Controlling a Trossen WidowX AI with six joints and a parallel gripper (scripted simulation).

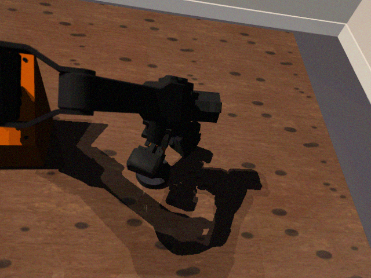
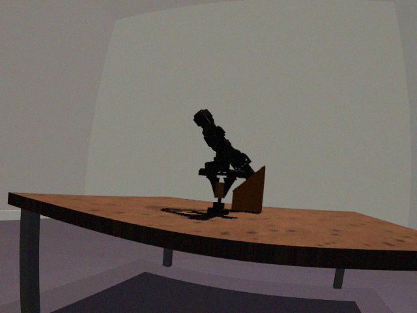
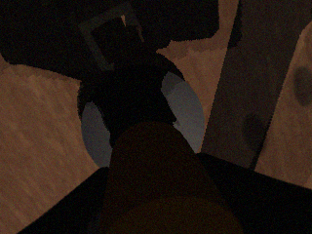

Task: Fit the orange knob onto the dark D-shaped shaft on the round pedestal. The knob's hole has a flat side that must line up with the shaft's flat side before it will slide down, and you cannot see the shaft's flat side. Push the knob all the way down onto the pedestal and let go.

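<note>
My gripper tip is now 2 cm below the knob. Round my gripper tip: dark pedestal (4 cm below).
</note>
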